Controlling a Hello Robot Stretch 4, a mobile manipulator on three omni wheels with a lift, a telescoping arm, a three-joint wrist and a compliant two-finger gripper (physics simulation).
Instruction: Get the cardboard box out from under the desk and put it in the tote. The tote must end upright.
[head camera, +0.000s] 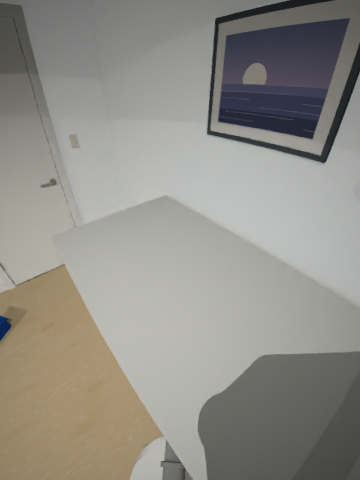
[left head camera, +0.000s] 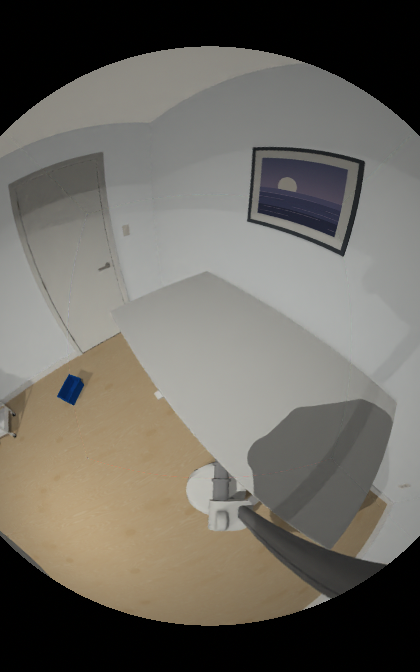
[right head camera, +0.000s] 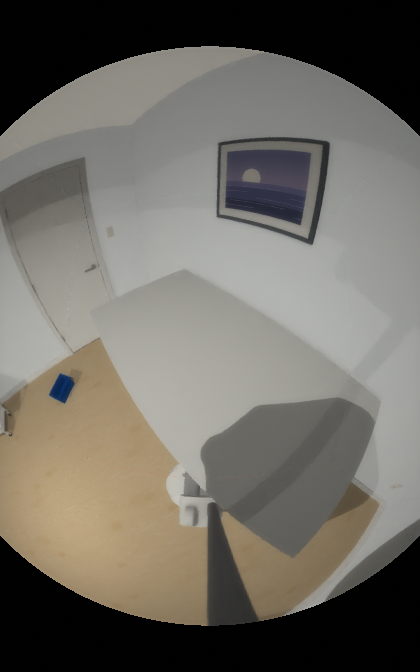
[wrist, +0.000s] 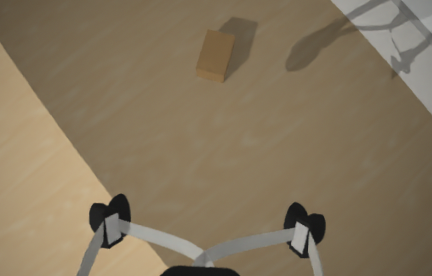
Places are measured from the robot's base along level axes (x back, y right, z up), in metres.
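Pixels of known places: gripper, fingertip midpoint: (wrist: 207, 216).
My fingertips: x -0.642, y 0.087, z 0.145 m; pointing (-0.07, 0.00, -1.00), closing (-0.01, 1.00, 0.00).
Behind a point stands the place of what it marks.
The cardboard box (wrist: 215, 55) {x -0.848, y 0.083, z 0.008 m}, small and brown, lies on the shaded floor at the top middle of the wrist view. My gripper (wrist: 207, 216) {x -0.642, y 0.087, z 0.145 m} is open, its fingers wide apart with nothing between them. The box is beyond the fingertips, apart from them. The grey desk (head camera: 200, 290) {x -0.565, y 0.069, z 0.922 m} (left head camera: 235, 350) (right head camera: 210, 350) hides the gripper and the box in the head views. The blue tote (left head camera: 71, 389) (right head camera: 62, 388) stands upright on the floor at the left; a blue edge of the tote (head camera: 3, 327) {x -0.730, y -1.462, z 0.038 m} shows in the head camera view.
The desk's long front edge runs over my arm (left head camera: 220, 482) (right head camera: 191, 485). A white wall (wrist: 410, 50) {x -0.872, y 0.371, z 0.027 m} meets the floor at the wrist view's top right. A door (left head camera: 70, 260) stands behind the tote. A white wheeled object (left head camera: 4, 420) is at the far left. A small white item (left head camera: 159, 395) shows beside the desk edge.
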